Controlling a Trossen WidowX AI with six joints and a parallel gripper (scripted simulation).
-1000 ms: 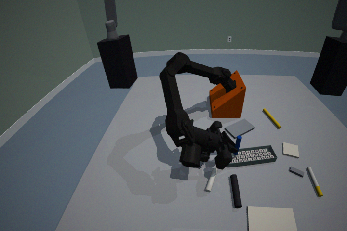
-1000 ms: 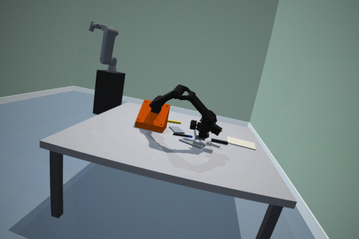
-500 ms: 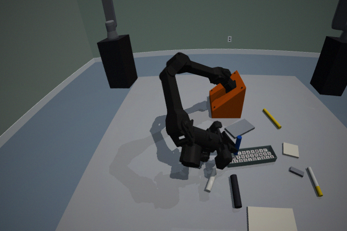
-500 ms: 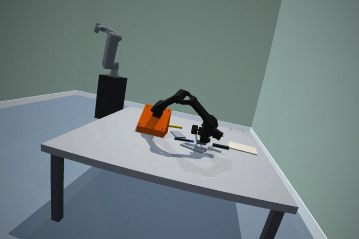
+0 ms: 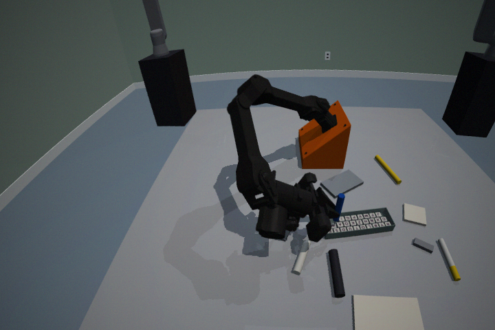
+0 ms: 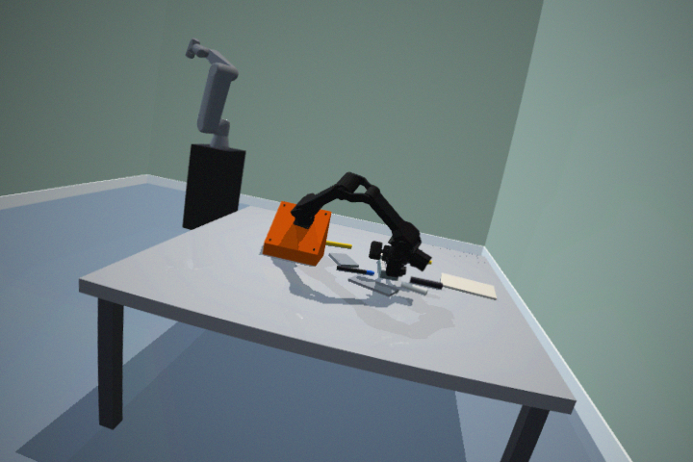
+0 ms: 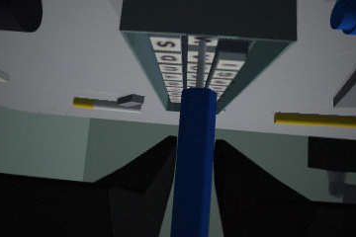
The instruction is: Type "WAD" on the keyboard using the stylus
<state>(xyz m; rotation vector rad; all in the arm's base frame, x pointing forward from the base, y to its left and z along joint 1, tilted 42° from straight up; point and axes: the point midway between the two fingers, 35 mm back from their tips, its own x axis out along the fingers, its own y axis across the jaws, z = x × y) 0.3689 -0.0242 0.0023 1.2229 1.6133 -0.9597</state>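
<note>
Now: gripper tip 10 mm short of the D key, 30 mm to the right of it and 60 mm above it. The rest, counted from my gripper tip: grey stylus tip 50 mm below; white cylinder 110 mm ahead, 80 mm to the right, 60 mm below; blue stylus 10 mm below.
</note>
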